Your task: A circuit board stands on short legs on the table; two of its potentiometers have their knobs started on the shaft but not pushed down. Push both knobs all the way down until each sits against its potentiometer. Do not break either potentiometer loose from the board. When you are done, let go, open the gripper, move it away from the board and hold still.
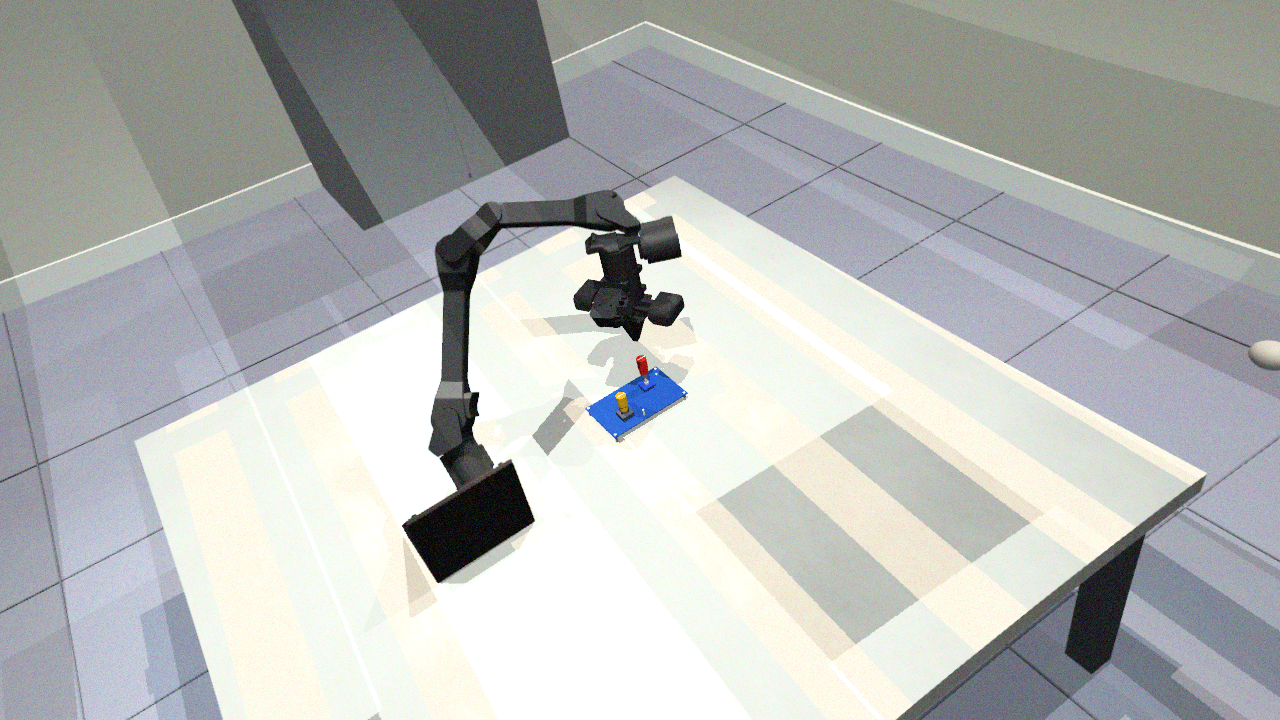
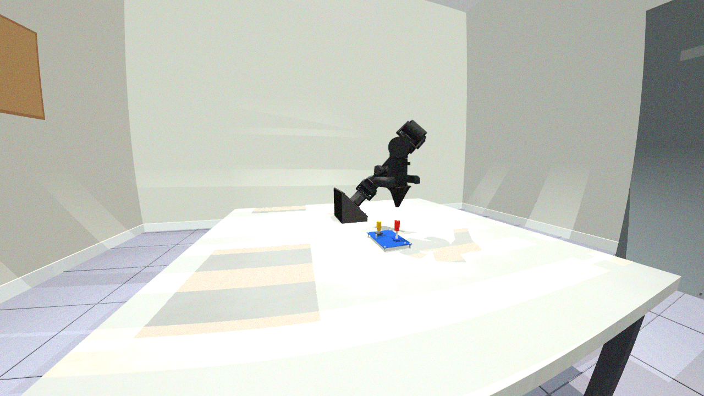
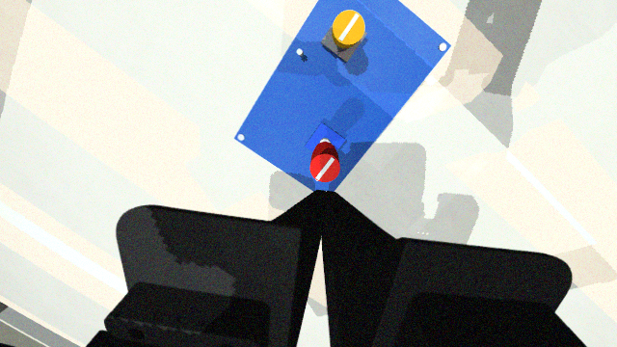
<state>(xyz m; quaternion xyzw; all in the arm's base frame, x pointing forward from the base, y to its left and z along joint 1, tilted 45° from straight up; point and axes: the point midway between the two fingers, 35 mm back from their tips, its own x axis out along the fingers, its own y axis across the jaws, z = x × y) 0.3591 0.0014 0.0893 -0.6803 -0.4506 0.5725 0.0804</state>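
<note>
The red knob is 6 cm below my gripper tip. Round my gripper tip: yellow knob: 8 cm below, 7 cm behind, 4 cm to the right.
</note>
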